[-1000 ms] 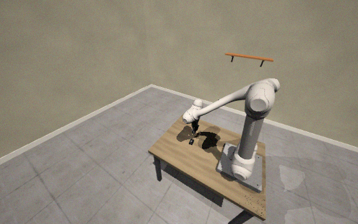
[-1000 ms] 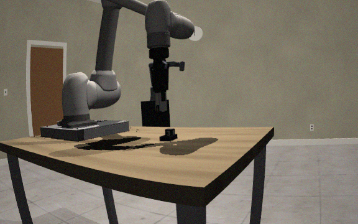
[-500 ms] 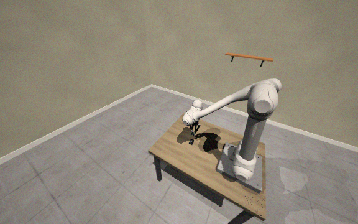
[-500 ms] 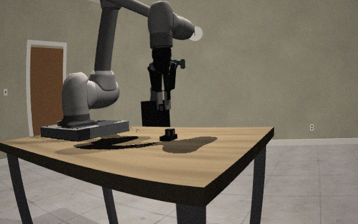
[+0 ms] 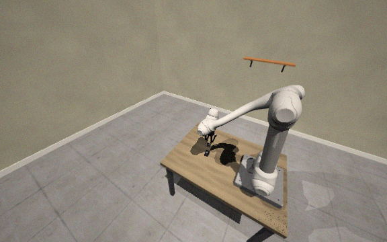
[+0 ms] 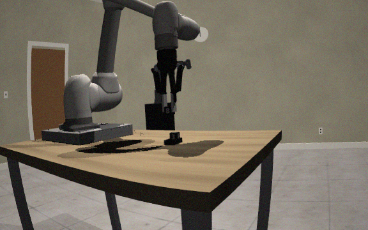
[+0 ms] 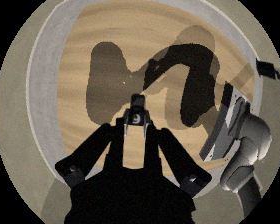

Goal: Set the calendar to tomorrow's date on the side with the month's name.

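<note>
The dark calendar tray lies 10 mm behind my hand, 20 mm to the left of it and 140 mm below it. Also, from my hand: dark cube (30 mm below).
</note>
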